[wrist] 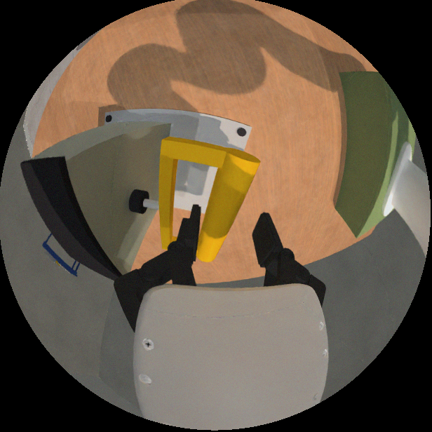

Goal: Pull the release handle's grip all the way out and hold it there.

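Note:
The release handle is a yellow frame with a thick round grip [229,200] along its right side, in the middle of the wrist view. A thin rod with a black knob joins the frame's left side to a grey-green housing [107,175] with a black face. My gripper [228,220] is open, with nothing held. Its left finger overlaps the opening of the yellow frame, left of the grip's lower part. Its right finger is to the right of the grip, with a gap between them. Whether the left finger touches the grip, I cannot tell.
A light metal base plate [210,125] with dark bolts lies behind the handle on the wooden table [300,150]. A green block-shaped body [365,150] stands at the right, with a white rounded part [415,195] beside it. A blue wire-like object [59,260] is at the lower left.

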